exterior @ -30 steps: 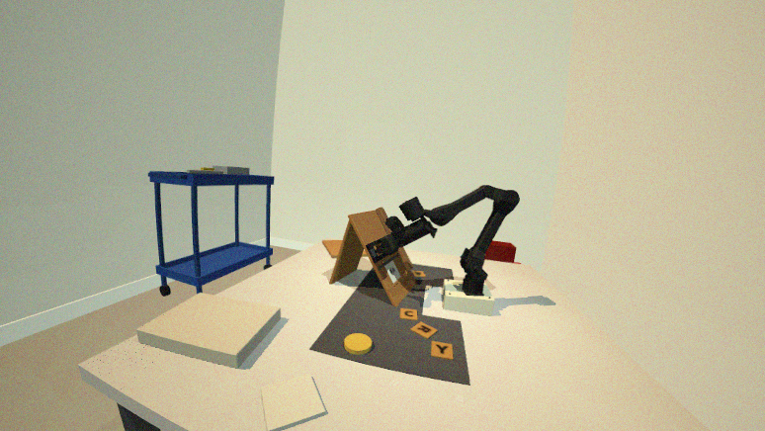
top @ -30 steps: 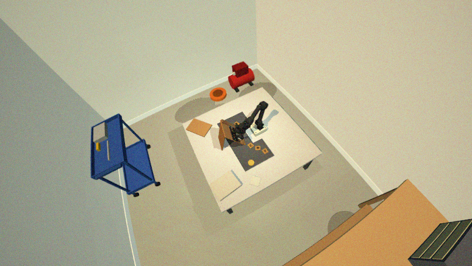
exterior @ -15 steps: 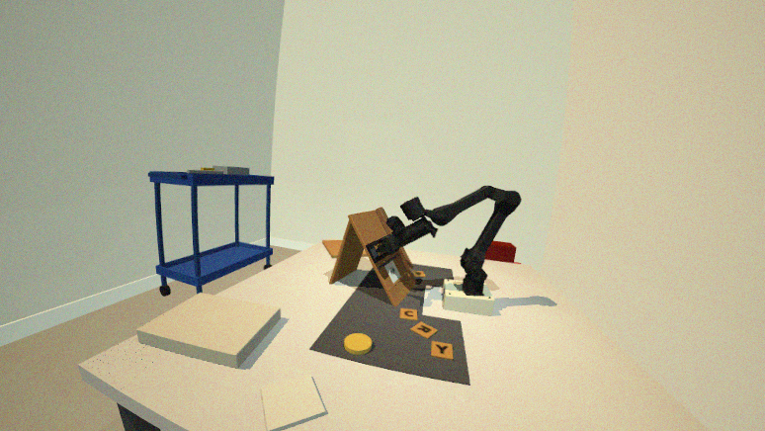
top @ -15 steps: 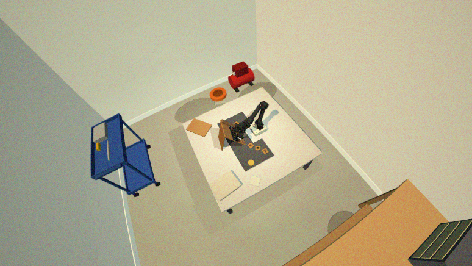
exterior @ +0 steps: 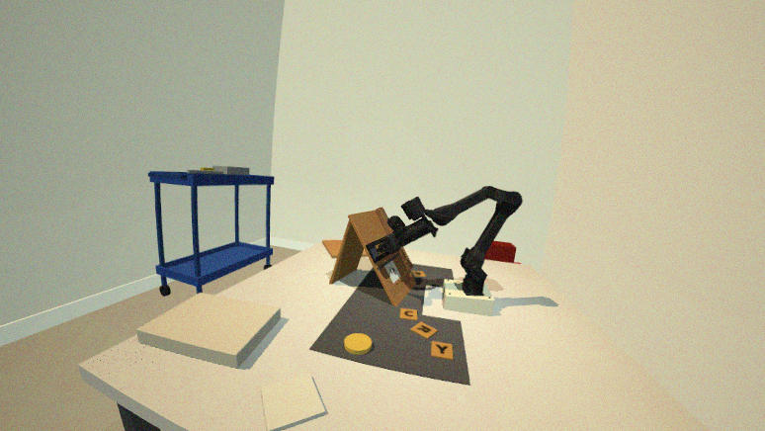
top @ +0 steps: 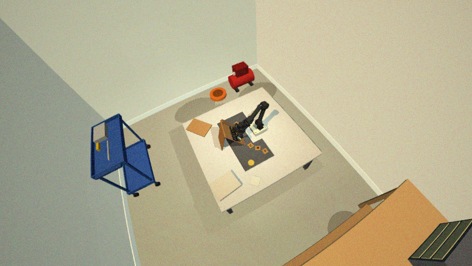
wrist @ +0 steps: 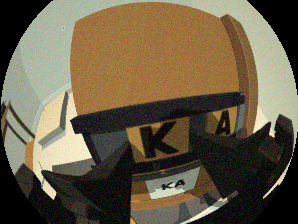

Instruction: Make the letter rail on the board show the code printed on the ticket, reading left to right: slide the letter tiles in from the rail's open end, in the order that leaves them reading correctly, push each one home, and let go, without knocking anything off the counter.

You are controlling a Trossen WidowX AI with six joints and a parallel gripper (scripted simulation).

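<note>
Now: gripper tip 50 mm past the white ticket and 80 mm above it. The rest, counted from my gripper tip: pale pad: 110 mm ahead, 530 mm to the left, 170 mm below; then yellow disc: 20 mm ahead, 340 mm to the left, 160 mm below; then dark mat: 150 mm behind, 20 mm to the left, 170 mm below.
</note>
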